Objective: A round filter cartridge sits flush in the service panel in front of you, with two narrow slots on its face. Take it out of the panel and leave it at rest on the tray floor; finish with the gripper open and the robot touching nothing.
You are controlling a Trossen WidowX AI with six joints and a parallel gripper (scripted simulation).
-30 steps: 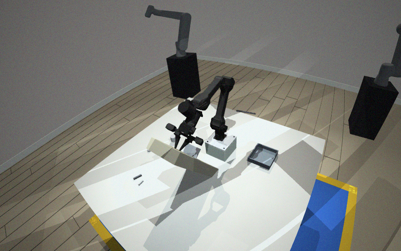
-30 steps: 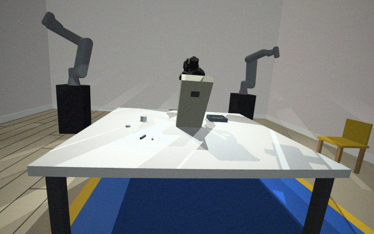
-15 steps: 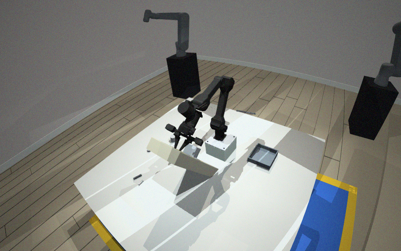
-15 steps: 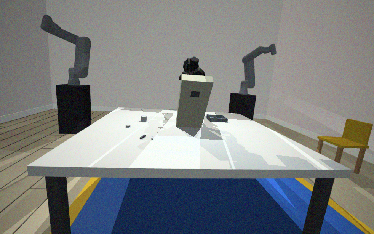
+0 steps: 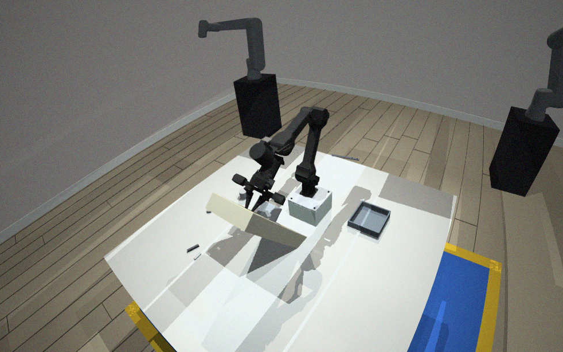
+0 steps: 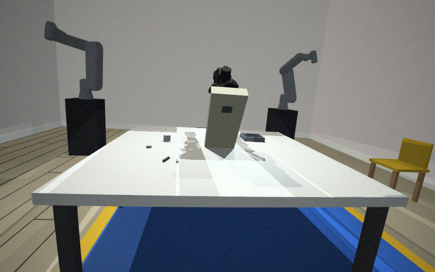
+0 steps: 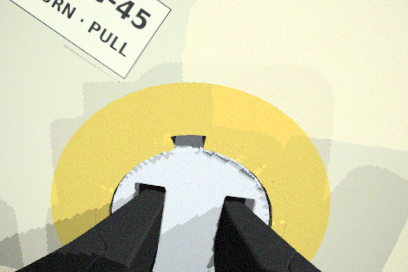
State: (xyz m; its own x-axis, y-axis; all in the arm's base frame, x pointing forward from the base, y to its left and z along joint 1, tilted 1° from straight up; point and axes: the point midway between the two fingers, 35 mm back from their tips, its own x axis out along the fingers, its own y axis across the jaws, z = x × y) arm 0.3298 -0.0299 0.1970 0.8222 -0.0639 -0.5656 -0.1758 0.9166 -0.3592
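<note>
Now: the round filter cartridge 1 cm below my gripper tip and 1 cm ahead of it. From my gripper tip the other things lie so: disc: 40 cm to the right, 27 cm below, 12 cm behind; dark grey tray: 40 cm behind, 32 cm to the left, 26 cm below.
</note>
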